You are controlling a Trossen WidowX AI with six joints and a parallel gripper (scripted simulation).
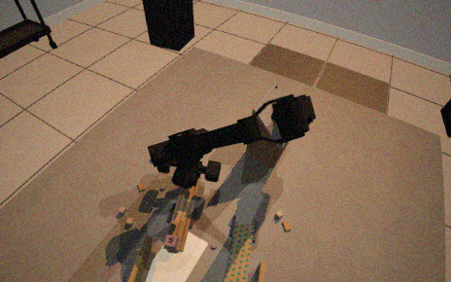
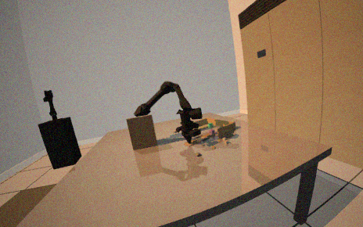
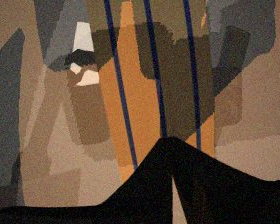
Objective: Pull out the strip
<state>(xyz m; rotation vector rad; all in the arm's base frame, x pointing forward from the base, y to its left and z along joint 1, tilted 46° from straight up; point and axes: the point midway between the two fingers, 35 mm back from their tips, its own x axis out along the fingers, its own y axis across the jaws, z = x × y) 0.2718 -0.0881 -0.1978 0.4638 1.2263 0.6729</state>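
Right now my gripper tip is 20 cm short of the labelled cube, 4 cm to the right of it and 1 cm below it.
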